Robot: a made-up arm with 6 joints.
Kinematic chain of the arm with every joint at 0, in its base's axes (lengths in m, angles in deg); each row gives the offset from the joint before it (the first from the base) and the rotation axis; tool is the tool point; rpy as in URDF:
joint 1: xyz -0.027 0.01 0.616 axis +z
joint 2: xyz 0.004 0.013 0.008 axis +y
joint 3: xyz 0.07 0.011 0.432 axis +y
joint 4: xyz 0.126 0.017 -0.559 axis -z
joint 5: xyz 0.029 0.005 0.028 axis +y
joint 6: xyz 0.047 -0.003 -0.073 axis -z
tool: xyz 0.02 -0.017 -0.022 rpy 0 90 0
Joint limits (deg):
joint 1: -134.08..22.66
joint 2: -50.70..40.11
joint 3: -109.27..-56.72
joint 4: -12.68..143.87
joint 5: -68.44..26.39
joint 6: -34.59..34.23
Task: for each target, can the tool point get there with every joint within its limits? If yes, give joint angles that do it. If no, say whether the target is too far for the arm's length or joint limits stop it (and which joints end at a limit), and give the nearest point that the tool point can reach.
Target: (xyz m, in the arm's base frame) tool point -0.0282 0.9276 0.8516
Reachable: no: joint limits stop it (at a limit: joint 1, joint 3, joint 4, joint 5, joint 6) | nearest point 0.5199 0.3164 1.0282 | short by 0.840 m
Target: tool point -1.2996 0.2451 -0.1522
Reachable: no: too far | nearest point -0.5233 -0.3688 0.3793 | short by 1.123 m
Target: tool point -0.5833 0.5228 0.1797
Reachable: no: joint limits stop it (at a limit: joint 1, joint 2, joint 3, joint 6) | nearest point -0.4440 -0.3129 0.4010 | short by 0.876 m
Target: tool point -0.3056 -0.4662 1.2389
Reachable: yes | joints -114.20 -15.57 -83.72 104.46 -9.31 8.54
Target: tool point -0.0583 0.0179 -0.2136
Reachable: no: joint limits stop it (at a limit: joint 1, joint 2, joint 3, joint 4) | nearest point -0.4042 -0.3541 0.3402 | short by 0.751 m
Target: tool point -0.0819 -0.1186 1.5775
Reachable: yes | joints -118.02 -38.26 -93.00 13.51 11.50 -10.78
